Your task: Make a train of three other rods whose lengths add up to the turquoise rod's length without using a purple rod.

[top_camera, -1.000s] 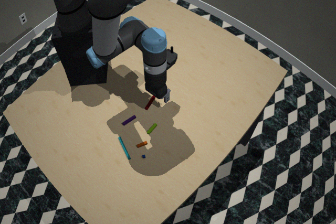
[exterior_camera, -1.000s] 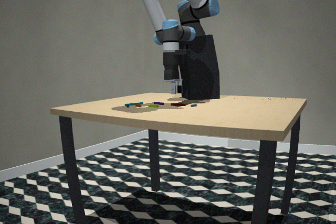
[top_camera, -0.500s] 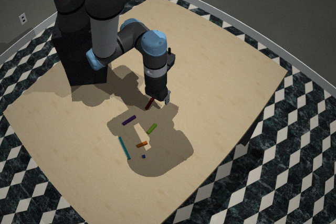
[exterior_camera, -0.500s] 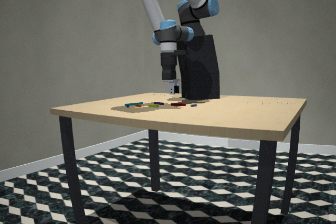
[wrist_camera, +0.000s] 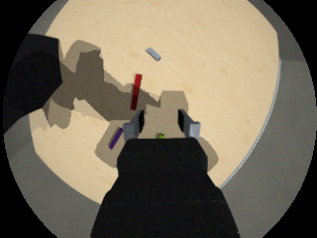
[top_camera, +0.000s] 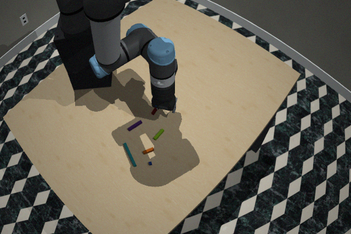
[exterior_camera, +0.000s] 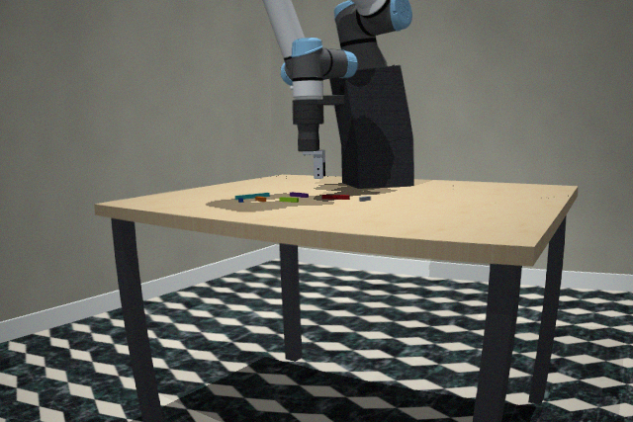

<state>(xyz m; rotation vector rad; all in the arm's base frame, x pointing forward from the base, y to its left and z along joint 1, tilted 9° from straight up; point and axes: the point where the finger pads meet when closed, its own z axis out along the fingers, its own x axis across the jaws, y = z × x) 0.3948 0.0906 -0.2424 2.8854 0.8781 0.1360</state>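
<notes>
Right now the blue rod is 11 cm ahead of my hand, 17 cm to the right of it and 7 cm below it. Round my hand: red rod 6 cm behind, 7 cm below; grey rod 7 cm behind, 8 cm to the left, 7 cm below; lime rod 4 cm ahead, 7 cm to the right, 7 cm below.
</notes>
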